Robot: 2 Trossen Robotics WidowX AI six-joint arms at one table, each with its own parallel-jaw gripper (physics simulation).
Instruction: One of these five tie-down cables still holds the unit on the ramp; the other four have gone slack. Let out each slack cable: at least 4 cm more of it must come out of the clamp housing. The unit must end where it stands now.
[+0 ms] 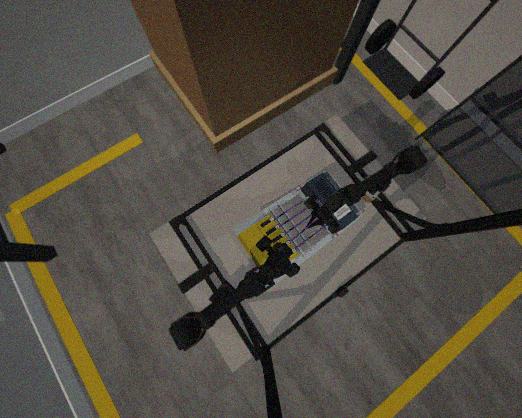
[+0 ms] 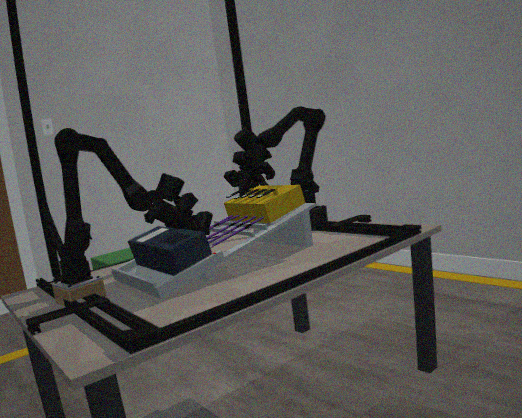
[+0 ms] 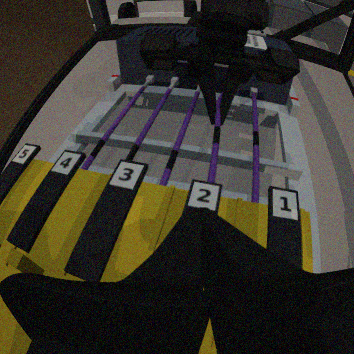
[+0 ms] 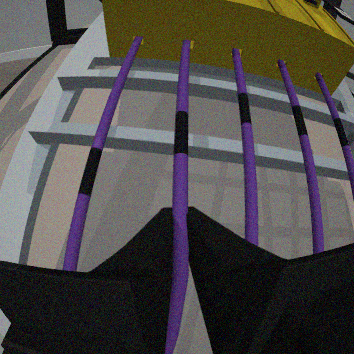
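The yellow clamp housing (image 1: 250, 235) (image 2: 285, 202) (image 3: 145, 225) (image 4: 225, 40) stands high on the pale ramp (image 2: 280, 240); the dark blue unit (image 1: 320, 184) (image 2: 170, 250) (image 3: 130, 55) sits lower. Several purple cables with black bands run between them. My left gripper (image 2: 242, 192) (image 3: 195, 216) is shut and empty, its tips at black lever 2 (image 3: 204, 194), hiding most of it. My right gripper (image 2: 206, 230) (image 3: 216, 124) (image 4: 177, 216) is shut on cable 2 (image 3: 214, 165) (image 4: 181, 100), between unit and housing. Cable 2's black band (image 4: 181, 132) shows between the fingertips and the housing.
Cable 1 (image 3: 255, 175) (image 4: 107, 120) and cable 3 (image 3: 185, 127) (image 4: 237, 70) run close on either side of cable 2. Lever 1 (image 3: 285, 225) and lever 3 (image 3: 105, 230) flank lever 2. Crossbars of the ramp pass under the cables. A green object (image 2: 112, 257) lies behind the unit.
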